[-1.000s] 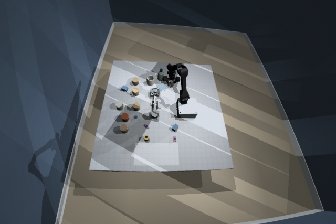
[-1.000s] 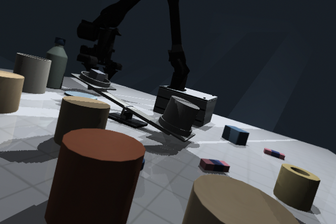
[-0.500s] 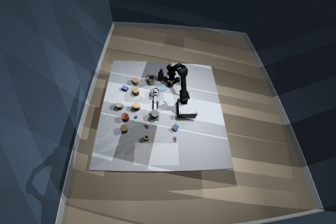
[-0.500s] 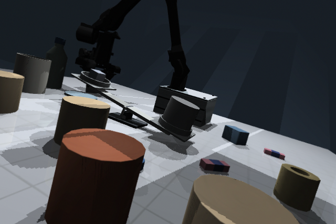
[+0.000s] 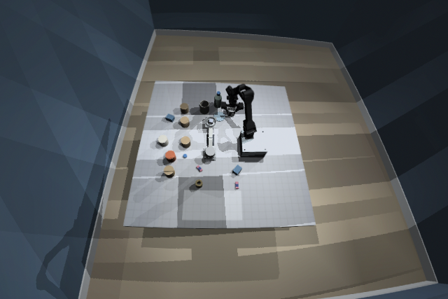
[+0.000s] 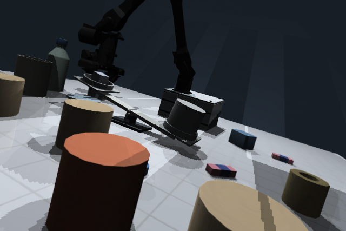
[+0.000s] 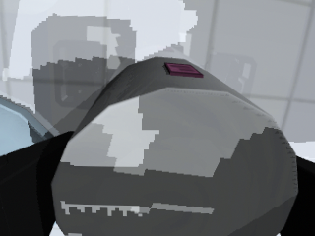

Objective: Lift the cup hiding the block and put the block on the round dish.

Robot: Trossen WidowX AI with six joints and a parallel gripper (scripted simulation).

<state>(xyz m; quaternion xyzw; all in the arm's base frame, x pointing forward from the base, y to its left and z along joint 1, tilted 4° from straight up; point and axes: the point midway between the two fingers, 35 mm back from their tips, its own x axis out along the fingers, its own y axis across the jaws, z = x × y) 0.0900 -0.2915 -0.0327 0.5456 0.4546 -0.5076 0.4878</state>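
The dark grey block is 19 cm ahead of my gripper tip, 13 cm to the left of it and 6 cm above it. From my gripper tip the other things lie so: light blue round dish 10 cm ahead, 3 cm to the left, 2 cm below; small balance 25 cm to the left, 21 cm ahead; bottle 11 cm ahead, 10 cm to the right, 9 cm above.
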